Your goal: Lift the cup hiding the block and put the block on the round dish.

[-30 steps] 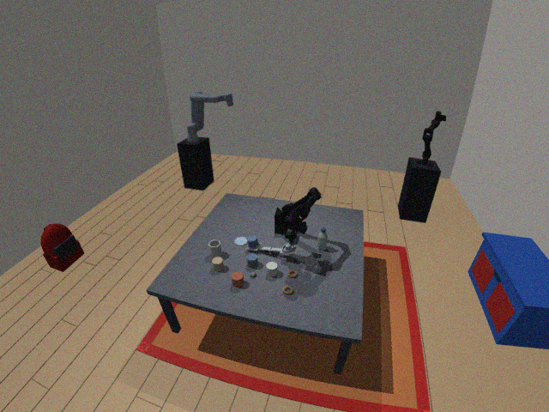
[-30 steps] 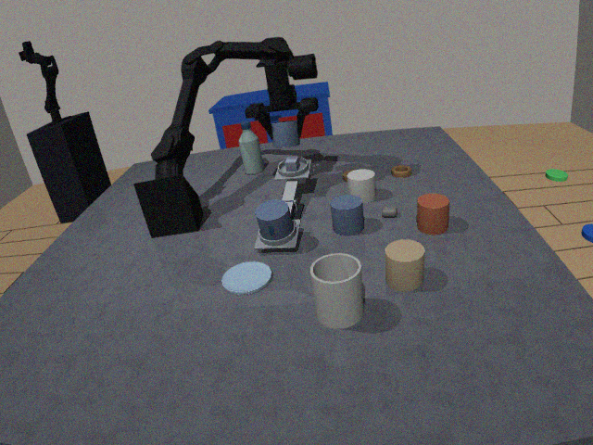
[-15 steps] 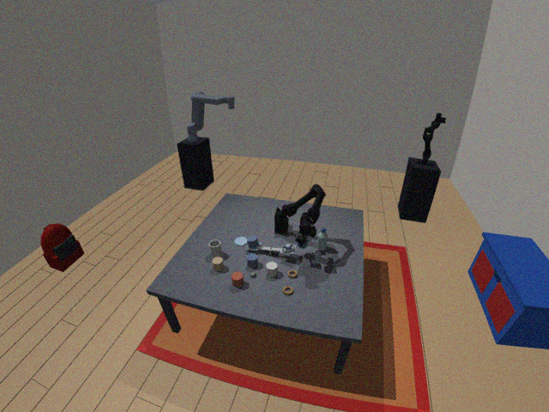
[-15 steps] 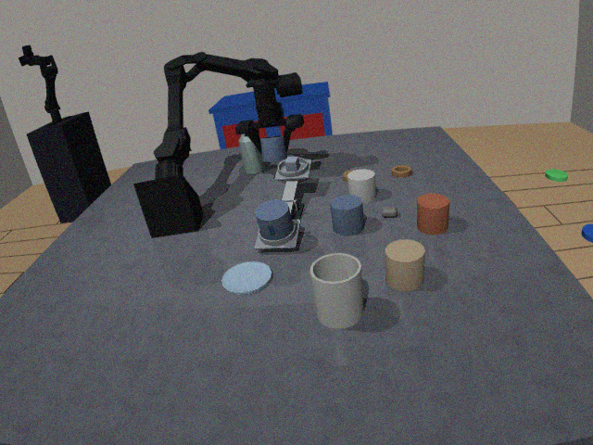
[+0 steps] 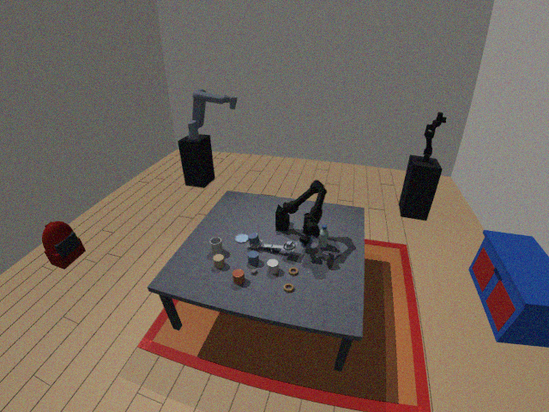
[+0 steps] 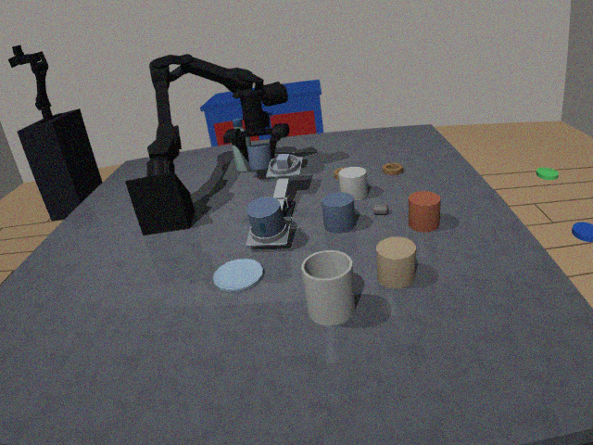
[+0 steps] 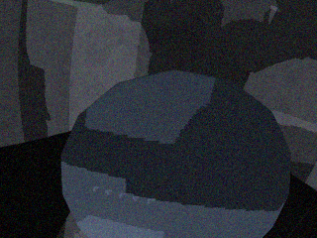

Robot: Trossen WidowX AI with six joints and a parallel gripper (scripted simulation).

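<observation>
The grey block is 10 cm to the right of my gripper tip, 8 cm ahead of it and 3 cm above it. Round my gripper tip: pale bottle 10 cm to the left, 8 cm behind, 5 cm above; white cylinder 27 cm ahead, 18 cm to the right, 2 cm below; small balance 23 cm to the right, 8 cm ahead, 4 cm below.
</observation>
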